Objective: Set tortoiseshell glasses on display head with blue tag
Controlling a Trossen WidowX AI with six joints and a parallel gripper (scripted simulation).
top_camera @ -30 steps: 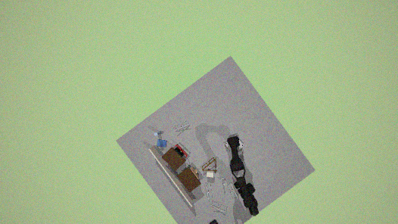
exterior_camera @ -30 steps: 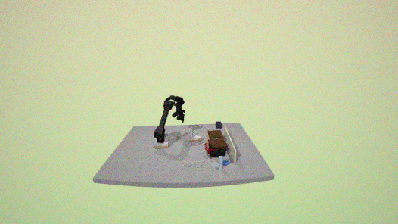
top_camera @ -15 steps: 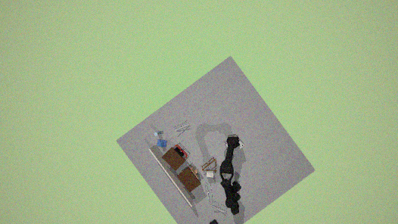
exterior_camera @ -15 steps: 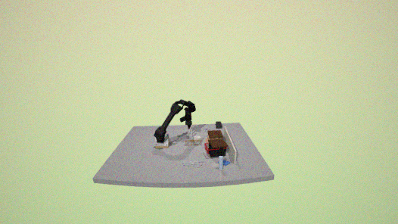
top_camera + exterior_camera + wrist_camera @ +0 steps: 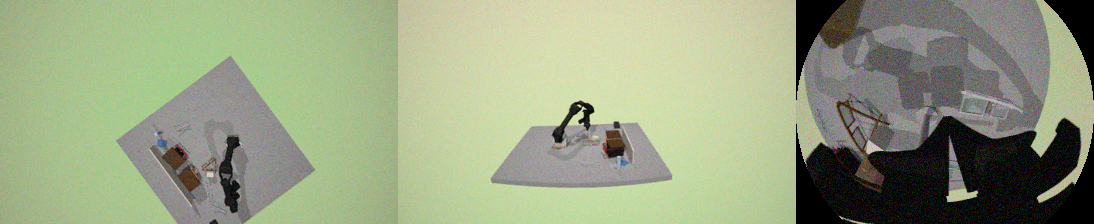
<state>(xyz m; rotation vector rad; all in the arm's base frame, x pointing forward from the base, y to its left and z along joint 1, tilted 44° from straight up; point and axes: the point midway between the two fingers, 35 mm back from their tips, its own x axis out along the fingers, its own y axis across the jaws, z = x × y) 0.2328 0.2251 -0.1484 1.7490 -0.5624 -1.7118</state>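
Right now the white block is 9 cm ahead of my gripper tip, 15 cm to the right of it and 4 cm below it. Also, from my gripper tip: black box 30 cm ahead, 32 cm to the left, 4 cm below; white panel 38 cm ahead, 32 cm to the right, 1 cm below; display head 23 cm ahead, 23 cm to the right.
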